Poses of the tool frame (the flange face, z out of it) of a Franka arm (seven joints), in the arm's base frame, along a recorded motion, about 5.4 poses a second.
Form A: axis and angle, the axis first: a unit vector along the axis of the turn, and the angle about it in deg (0 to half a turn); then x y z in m.
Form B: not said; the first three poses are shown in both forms.
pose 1, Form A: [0.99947 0.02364 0.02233 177.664 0.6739 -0.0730 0.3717]
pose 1, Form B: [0.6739 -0.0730 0.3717 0.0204 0.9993 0.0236 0.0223]
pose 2, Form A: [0.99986 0.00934 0.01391 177.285 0.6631 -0.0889 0.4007]
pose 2, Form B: [0.6631 -0.0889 0.4007 0.0237 0.9996 0.0093 0.0139]
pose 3, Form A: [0.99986 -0.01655 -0.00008 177.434 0.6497 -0.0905 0.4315]
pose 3, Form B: [0.6497 -0.0905 0.4315 0.0224 0.9996 -0.0165 -0.0001]
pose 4, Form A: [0.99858 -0.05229 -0.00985 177.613 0.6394 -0.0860 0.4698]
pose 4, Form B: [0.6394 -0.0860 0.4698 0.0208 0.9984 -0.0523 -0.0098]
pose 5, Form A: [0.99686 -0.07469 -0.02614 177.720 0.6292 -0.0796 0.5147]
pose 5, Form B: [0.6292 -0.0796 0.5147 0.0199 0.9967 -0.0747 -0.0261]
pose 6, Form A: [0.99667 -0.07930 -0.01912 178.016 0.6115 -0.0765 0.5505]
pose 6, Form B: [0.6115 -0.0765 0.5505 0.0173 0.9965 -0.0793 -0.0191]
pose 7, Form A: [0.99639 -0.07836 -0.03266 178.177 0.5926 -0.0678 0.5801]
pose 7, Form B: [0.5926 -0.0678 0.5801 0.0159 0.9963 -0.0784 -0.0327]
